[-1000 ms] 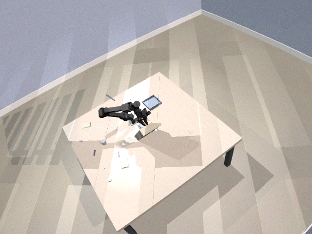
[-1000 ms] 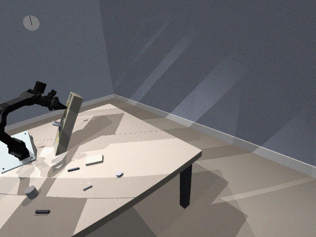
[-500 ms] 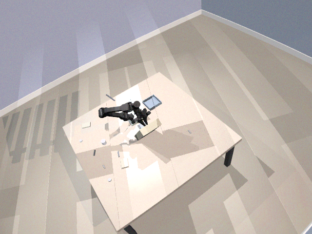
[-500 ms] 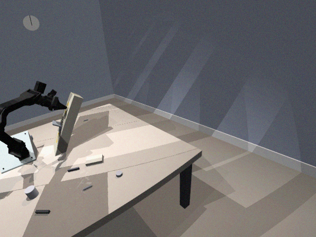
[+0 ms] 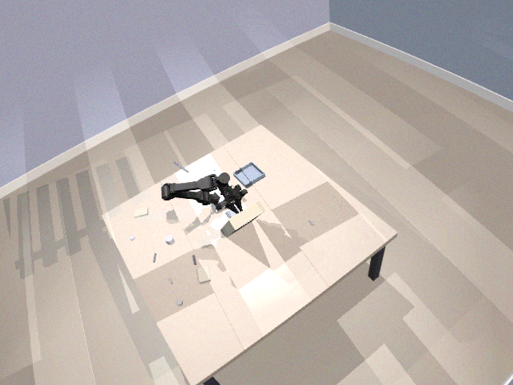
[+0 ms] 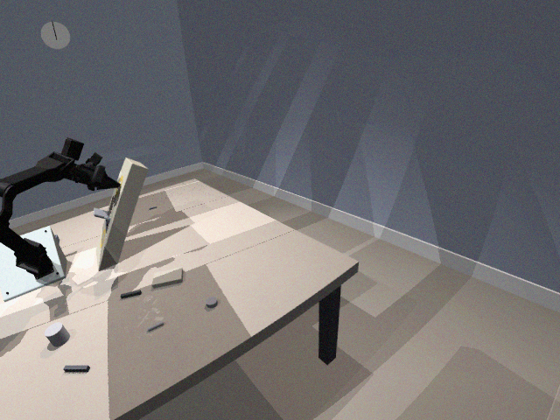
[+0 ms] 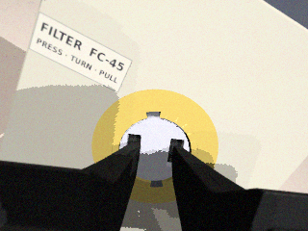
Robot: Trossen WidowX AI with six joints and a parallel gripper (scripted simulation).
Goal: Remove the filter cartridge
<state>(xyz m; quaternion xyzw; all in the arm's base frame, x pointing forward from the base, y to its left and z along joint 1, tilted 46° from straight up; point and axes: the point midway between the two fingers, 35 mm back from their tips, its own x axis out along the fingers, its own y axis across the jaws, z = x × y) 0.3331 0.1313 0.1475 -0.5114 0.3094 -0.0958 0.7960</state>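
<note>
The round grey filter cartridge lies 1 cm below my gripper tip and 1 cm ahead of it. The rest, counted from my gripper tip: tan service panel: 8 cm below, 3 cm behind; then blue-grey tray: 40 cm behind, 30 cm to the left, 23 cm below.
</note>
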